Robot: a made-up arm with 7 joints. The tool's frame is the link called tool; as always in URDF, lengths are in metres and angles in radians. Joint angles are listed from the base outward.
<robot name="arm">
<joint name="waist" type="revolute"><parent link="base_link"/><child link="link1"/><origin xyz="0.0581 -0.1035 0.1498"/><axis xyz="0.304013 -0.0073 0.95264"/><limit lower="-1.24" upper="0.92"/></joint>
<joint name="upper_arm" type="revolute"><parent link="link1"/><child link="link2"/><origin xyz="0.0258 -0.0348 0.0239"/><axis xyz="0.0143 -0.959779 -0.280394"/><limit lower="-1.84" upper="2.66"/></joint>
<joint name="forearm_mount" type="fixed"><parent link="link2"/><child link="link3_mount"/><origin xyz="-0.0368 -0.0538 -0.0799"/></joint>
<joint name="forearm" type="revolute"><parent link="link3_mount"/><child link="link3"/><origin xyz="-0.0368 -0.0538 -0.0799"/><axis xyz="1 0 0"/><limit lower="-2.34" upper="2.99"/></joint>
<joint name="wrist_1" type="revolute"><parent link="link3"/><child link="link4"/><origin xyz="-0.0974 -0.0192 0.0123"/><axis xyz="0 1 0"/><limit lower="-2.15" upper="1.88"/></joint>
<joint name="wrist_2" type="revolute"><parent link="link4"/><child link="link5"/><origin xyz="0.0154 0.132 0.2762"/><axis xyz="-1 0 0"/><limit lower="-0.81" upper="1.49"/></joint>
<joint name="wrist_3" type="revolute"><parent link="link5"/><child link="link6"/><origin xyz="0.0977 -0.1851 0.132"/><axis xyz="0 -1 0"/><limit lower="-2.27" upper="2.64"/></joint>
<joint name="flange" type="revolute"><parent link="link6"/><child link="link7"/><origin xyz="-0.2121 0.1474 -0.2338"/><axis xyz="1 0 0"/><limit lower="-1.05" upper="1.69"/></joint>
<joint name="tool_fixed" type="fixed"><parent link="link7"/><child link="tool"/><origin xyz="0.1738 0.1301 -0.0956" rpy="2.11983 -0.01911 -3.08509"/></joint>
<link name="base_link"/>
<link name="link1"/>
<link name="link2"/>
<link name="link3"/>
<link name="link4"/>
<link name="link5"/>
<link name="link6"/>
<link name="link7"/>
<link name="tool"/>
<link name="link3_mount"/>
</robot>
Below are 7 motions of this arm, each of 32 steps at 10 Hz.
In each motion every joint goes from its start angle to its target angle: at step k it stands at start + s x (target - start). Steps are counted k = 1, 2, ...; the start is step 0. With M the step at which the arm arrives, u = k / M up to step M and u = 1 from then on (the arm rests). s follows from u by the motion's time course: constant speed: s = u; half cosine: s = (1 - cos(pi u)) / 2; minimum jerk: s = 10 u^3 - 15 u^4 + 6 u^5.
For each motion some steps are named. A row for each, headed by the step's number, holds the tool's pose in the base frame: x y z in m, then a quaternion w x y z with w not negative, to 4 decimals.
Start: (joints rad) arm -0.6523 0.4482 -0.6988 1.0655 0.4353 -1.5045 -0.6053
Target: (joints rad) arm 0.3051 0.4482 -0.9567 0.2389 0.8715 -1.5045 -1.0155
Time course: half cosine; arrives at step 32
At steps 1, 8, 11, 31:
1: 0.2930 0.0949 0.2098 0.6499 -0.7339 -0.1476 -0.1313
8: 0.2362 0.1676 0.1928 0.6551 -0.7233 -0.2154 -0.0359
11: 0.1777 0.2159 0.1775 0.6495 -0.7104 -0.2681 0.0410
31: -0.2710 0.2230 0.0369 0.4328 -0.5910 -0.5308 0.4262

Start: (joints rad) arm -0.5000 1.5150 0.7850 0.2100 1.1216 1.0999 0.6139
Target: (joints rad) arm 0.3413 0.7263 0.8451 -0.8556 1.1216 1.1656 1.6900
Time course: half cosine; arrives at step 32
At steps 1, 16, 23, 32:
1: -0.0088 -0.1998 0.3315 0.6339 -0.5010 0.5749 -0.1295
16: -0.1197 -0.2702 0.2186 0.6137 -0.6584 0.4108 0.1458
23: -0.1702 -0.3450 0.1530 0.5629 -0.7256 0.2809 0.2788
32: -0.1882 -0.3948 0.1192 0.5228 -0.7546 0.2039 0.3400

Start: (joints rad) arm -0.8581 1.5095 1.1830 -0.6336 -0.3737 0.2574 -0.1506
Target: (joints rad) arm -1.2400 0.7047 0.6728 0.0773 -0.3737 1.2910 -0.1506
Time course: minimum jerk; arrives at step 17
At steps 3, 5, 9, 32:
3: -0.1854 -0.0810 0.0907 0.7800 -0.5356 0.2233 0.2341
5: -0.1943 -0.0621 0.1553 0.8077 -0.4863 0.2463 0.2248
9: -0.1479 -0.0538 0.3783 0.8846 -0.3001 0.3226 0.1529
32: -0.0249 -0.1808 0.5420 0.9117 -0.0879 0.4013 0.0112

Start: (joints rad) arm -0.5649 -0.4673 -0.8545 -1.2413 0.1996 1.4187 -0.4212
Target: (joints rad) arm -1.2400 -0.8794 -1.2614 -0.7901 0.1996 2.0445 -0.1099
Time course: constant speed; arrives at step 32
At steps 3, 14, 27, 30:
3: 0.0610 0.3882 0.3028 0.5363 -0.6319 0.5383 -0.1524
14: 0.1983 0.4413 0.2130 0.4159 -0.6707 0.6053 -0.1039
27: 0.3348 0.4503 0.0918 0.2970 -0.6783 0.6720 -0.0105
30: 0.3606 0.4467 0.0643 0.2748 -0.6750 0.6845 0.0152

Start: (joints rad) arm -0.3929 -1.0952 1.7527 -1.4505 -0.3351 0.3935 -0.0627
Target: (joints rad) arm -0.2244 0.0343 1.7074 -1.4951 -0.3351 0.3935 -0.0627
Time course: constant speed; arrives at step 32
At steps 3, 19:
3: -0.0843 -0.5073 0.4280 0.6987 0.4834 0.3330 0.4090
19: -0.2081 -0.4626 0.3655 0.8047 0.3053 0.1681 0.4806

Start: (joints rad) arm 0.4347 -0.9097 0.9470 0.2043 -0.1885 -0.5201 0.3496
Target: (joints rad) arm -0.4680 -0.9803 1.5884 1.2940 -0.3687 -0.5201 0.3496
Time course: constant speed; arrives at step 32
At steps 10, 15, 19, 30, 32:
10: 0.2258 -0.3359 0.3272 0.6673 -0.3749 0.0753 -0.6391
15: 0.2128 -0.3612 0.2957 0.6418 -0.3748 0.1834 -0.6434
19: 0.1949 -0.3785 0.2717 0.6204 -0.3581 0.2663 -0.6449
30: 0.1262 -0.4011 0.2185 0.5660 -0.2447 0.4581 -0.6402
32: 0.1129 -0.4008 0.2117 0.5579 -0.2151 0.4850 -0.6381

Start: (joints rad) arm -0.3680 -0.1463 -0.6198 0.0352 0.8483 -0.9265 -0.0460
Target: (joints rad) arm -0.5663 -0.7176 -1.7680 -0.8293 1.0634 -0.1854 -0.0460
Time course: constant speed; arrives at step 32
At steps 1, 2, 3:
1: -0.2303 0.0739 0.1264 0.2548 -0.5349 -0.7604 0.2660
2: -0.2358 0.0671 0.1220 0.2436 -0.5204 -0.7660 0.2883
3: -0.2410 0.0600 0.1184 0.2329 -0.5047 -0.7711 0.3104

